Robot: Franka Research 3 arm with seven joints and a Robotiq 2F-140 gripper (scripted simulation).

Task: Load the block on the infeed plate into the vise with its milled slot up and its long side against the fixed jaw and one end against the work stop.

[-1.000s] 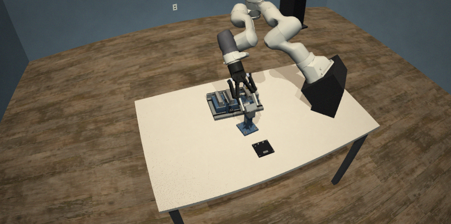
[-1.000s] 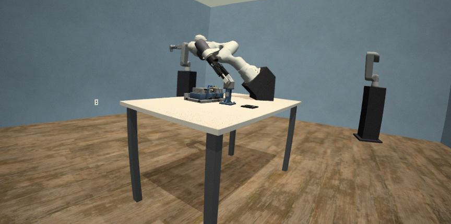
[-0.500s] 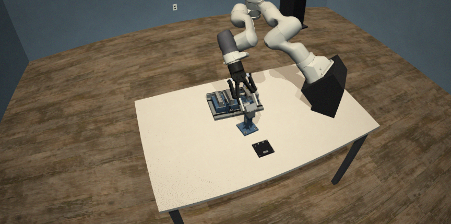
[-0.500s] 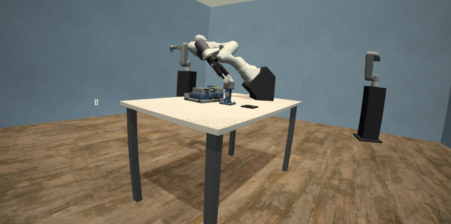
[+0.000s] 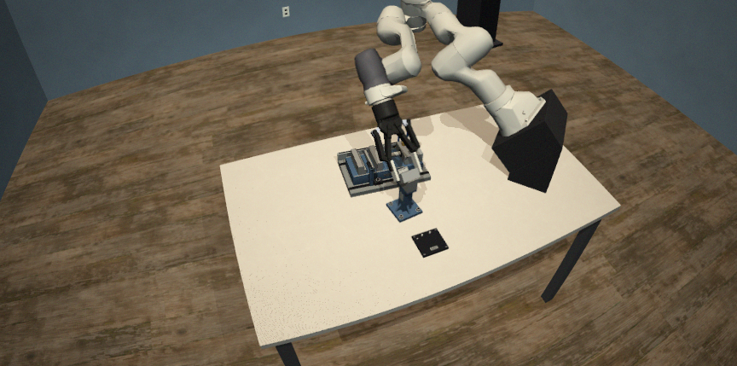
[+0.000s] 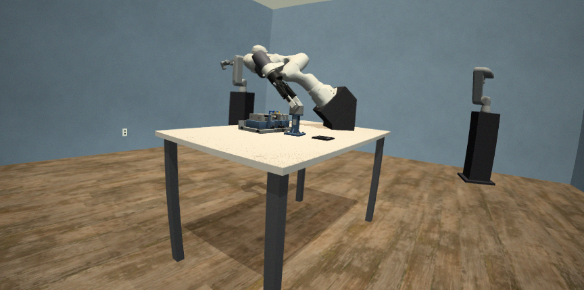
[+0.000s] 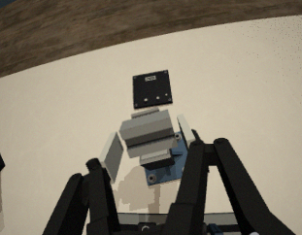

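Now: hand 10 mm to the right of the part and 10 mm above it. Also, from my hand: black infeed plate 30 mm ahead, 180 mm to the left, 170 mm below; then vise 50 mm behind, 170 mm to the right, 130 mm below; then air cylinder 140 mm behind, 140 mm to the right, 100 mm below.
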